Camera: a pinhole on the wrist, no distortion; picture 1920 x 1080 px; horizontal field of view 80.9 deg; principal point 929.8 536.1 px. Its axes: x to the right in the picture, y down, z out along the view. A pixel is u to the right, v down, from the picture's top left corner.
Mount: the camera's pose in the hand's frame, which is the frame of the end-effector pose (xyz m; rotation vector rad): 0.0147 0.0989 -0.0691 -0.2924 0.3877 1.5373
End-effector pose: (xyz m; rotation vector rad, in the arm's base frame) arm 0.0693 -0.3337 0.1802 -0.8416 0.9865 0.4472
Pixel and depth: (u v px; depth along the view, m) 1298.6 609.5 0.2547
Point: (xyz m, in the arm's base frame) -0.0448 -0.0608 0.0886
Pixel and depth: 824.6 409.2 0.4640
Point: 0.1456 0.1075 0.0968
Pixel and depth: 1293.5 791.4 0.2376
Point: -0.0611 -0.0755 0.1239
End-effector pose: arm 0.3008 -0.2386 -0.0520 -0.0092 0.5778 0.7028
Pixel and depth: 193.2 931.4 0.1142
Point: 0.2748 -0.1746 0.0289
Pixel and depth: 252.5 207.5 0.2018
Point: 0.3899 -0.0985 0.0537
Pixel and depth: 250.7 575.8 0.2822
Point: 0.4050 -0.1250 0.1662
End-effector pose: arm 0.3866 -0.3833 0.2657 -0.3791 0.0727 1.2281
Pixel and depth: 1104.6 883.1 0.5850
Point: -0.1216 -0.2409 0.5990
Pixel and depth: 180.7 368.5 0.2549
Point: 0.3284 -0.2321 0.4513
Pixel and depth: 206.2 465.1 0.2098
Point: 0.3148 -0.2708 0.4047
